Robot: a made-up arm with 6 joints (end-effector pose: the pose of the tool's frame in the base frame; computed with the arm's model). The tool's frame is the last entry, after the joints.
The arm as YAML. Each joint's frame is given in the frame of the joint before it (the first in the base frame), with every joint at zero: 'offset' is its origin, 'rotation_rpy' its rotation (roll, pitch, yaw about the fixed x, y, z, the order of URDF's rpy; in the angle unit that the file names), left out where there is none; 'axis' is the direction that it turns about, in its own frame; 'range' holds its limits. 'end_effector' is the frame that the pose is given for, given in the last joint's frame.
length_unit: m
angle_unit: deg
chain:
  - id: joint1
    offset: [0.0, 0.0, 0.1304]
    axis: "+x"
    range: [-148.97, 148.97]
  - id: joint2
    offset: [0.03, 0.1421, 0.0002]
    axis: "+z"
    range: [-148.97, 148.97]
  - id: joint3
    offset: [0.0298, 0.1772, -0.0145]
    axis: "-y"
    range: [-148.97, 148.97]
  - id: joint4
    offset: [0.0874, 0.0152, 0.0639]
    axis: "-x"
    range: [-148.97, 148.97]
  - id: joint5
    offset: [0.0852, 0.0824, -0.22]
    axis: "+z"
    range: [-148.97, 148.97]
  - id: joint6
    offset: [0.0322, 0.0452, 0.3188]
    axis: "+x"
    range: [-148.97, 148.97]
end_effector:
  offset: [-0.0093, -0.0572, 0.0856]
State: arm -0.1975 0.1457 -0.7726 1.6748 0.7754 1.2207
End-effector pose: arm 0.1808 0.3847 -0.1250 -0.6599 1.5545 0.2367
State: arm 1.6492 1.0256 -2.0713 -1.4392 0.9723 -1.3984
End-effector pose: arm 0.0998 0.1842 0.4921 0.9169 0.0345 1.4961
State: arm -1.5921 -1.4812 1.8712 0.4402 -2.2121 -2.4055
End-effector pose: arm 0.2158 0.1996 -0.2191 0.6191 -1.3798 -2.0803
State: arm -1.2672 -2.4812 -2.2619 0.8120 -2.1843 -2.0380
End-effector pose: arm 0.2112 -0.3276 0.0745 -0.0460 -3.0108 0.5276
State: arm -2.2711 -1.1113 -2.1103 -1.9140 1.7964 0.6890
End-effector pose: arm 0.0717 -0.2902 0.2045 0.0501 -1.3212 0.6318
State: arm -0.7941 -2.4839 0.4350 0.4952 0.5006 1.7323
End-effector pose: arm 0.0388 -0.0412 0.3505 0.0274 -1.7113 -1.1012
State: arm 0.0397 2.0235 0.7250 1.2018 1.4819 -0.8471
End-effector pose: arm -0.3834 0.0340 0.2096 1.2273 2.1180 -1.5705
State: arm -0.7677 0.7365 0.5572 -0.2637 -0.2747 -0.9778
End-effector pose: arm -0.1229 0.5299 0.1037 -1.1867 -0.4389 0.5048
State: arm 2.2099 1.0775 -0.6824 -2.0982 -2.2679 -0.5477
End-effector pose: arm 0.1135 -0.0659 0.4487 -0.0020 1.6847 1.7863
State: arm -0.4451 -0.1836 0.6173 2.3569 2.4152 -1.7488
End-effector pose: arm 0.1810 0.3736 -0.0508 1.5345 -1.5351 -1.9203
